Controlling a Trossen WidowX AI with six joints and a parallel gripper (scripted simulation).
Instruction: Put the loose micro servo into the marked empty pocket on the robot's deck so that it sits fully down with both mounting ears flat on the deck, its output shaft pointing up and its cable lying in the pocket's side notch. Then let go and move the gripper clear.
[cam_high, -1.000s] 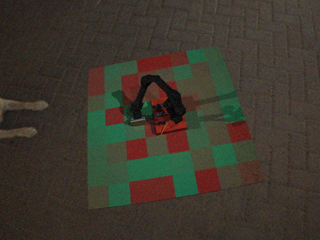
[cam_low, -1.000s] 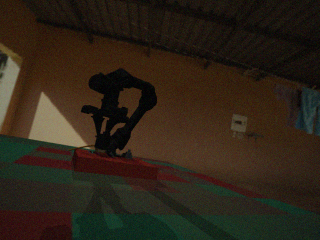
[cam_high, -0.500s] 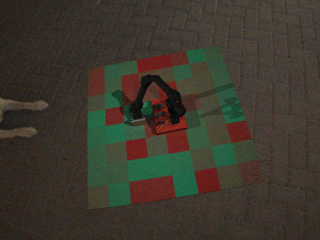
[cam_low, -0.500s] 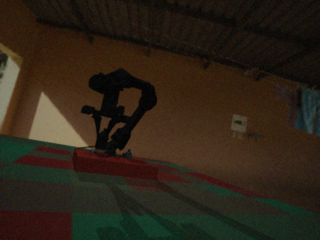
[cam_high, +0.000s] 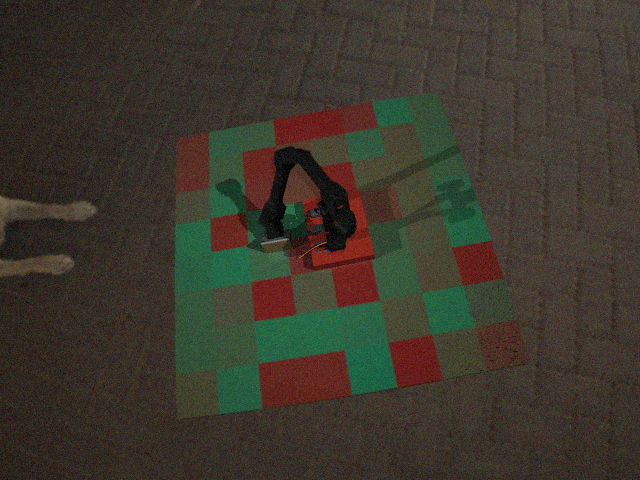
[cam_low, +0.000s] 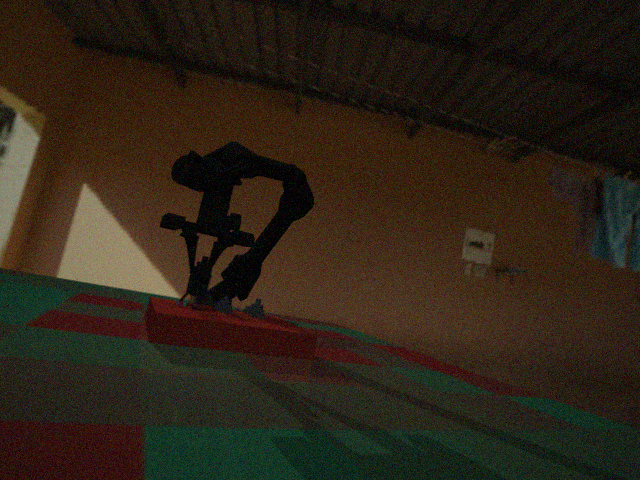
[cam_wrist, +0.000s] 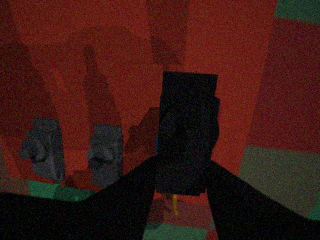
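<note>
The red deck is 7 cm ahead of my gripper tip, 7 cm to the left of it and 10 cm below it.
</note>
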